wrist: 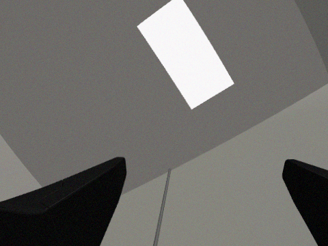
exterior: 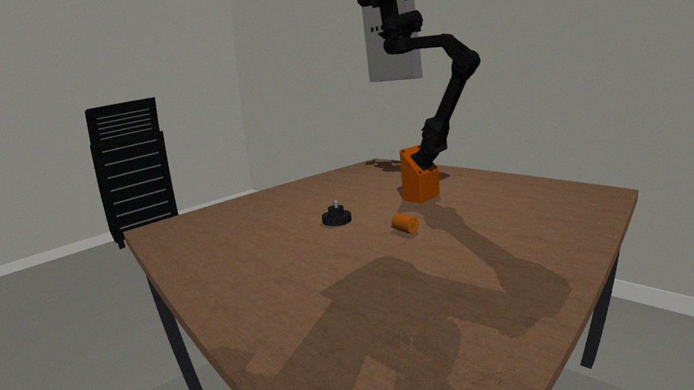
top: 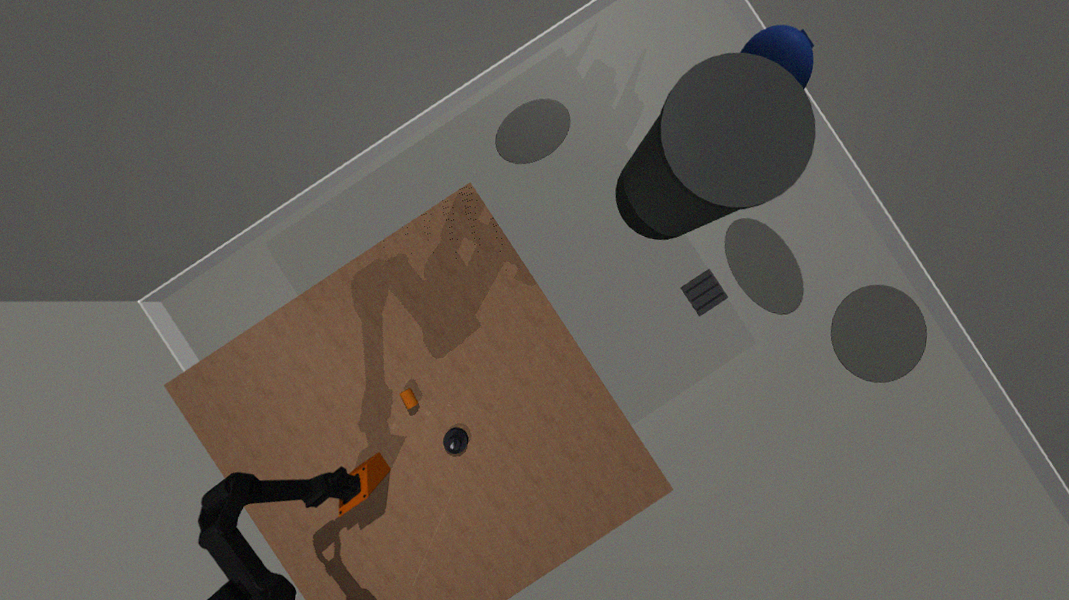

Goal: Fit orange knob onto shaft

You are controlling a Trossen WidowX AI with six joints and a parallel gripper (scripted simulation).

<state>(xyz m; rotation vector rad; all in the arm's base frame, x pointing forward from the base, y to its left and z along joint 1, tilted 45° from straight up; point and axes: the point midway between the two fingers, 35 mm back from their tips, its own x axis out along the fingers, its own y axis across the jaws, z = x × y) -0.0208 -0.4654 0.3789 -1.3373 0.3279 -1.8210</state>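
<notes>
My gripper tip is now 250 mm short of the orange knob, 180 mm to the right of it and 730 mm above it. Round my gripper tip: round black pedestal 280 mm ahead, 50 mm to the right, 720 mm below.
</notes>
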